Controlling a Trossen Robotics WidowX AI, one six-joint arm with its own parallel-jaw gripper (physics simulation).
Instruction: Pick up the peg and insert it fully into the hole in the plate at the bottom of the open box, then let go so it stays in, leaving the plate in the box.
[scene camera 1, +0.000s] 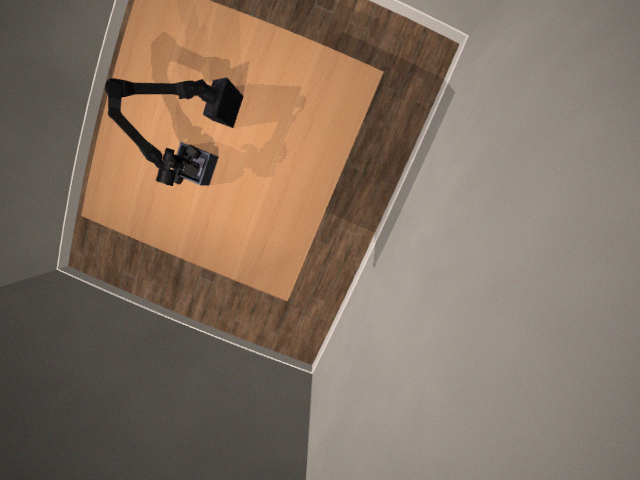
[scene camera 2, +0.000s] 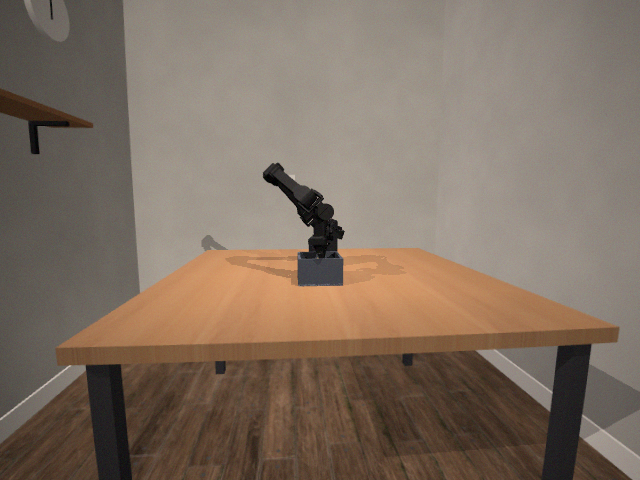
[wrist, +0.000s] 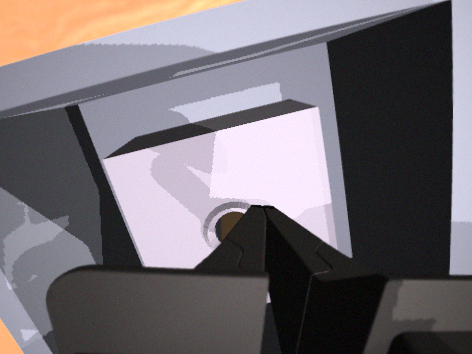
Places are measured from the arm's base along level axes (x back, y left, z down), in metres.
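Pixels of known places: gripper, fingertip midpoint: (wrist: 260, 216); arm's base at its link origin: (scene camera 1: 214, 96).
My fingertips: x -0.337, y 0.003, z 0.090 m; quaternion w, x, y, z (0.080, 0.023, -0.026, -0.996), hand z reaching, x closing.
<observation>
For each thing: its top centre in the pictures, then the offset to it from my fingertips. Level surfaces: height alone.
- open grey-blue box at its top centre: (wrist: 241, 290) (scene camera 2: 319, 255) (scene camera 1: 190, 163) dz -0.024, dx +0.011, dy -0.013 m
- peg at its top centre: (wrist: 241, 274) dz -0.014, dx +0.010, dy -0.015 m
- wooden table at its surface level: dz +0.074 m
The open grey-blue box (scene camera 1: 210, 170) (scene camera 2: 320, 271) (wrist: 390, 130) stands on the table. The pale, square plate (wrist: 270, 160) lies at its bottom in the wrist view, with a round hole edged by a grey ring. A brown round surface, which looks like the top of the peg (wrist: 230, 223), shows inside the hole, partly covered by a finger; how deep it sits I cannot tell. My gripper (wrist: 260, 216) reaches down into the box, shut and empty, fingertips together over the right edge of the hole. Whether they touch the peg or plate is unclear.
The box walls rise around the plate and gripper. The wooden table (scene camera 1: 248, 217) (scene camera 2: 320, 315) extends around the box. The arm's dark base block (scene camera 1: 223, 103) stands near the box in scene camera 1. A wall shelf (scene camera 2: 41, 111) is at the left in scene camera 2.
</observation>
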